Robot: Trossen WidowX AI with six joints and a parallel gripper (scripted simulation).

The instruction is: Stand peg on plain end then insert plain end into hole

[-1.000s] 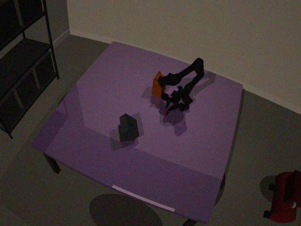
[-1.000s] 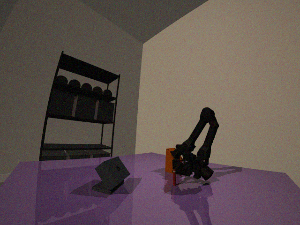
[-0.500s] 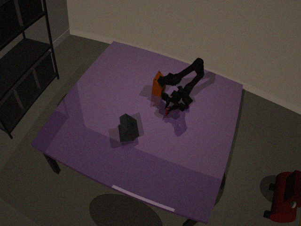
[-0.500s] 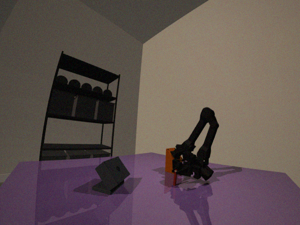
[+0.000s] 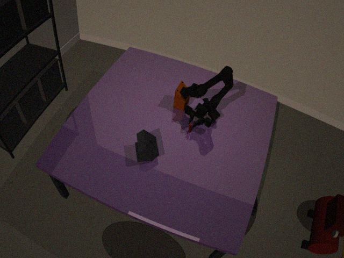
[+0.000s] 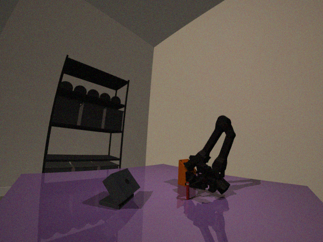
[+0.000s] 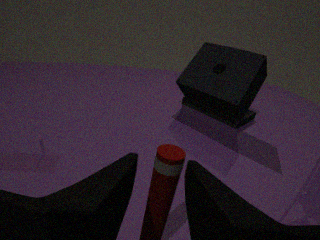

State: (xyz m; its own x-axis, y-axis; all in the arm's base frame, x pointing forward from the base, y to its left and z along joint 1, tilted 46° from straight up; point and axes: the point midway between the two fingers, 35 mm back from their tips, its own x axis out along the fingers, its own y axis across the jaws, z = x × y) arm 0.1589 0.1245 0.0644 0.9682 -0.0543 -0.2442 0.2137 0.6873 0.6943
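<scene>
Now: the red peg 1 cm below my gripper tip and 1 cm behind it. From my gripper tip the other things lie so: dark sloped panel: 25 cm ahead, 16 cm to the right.
</scene>
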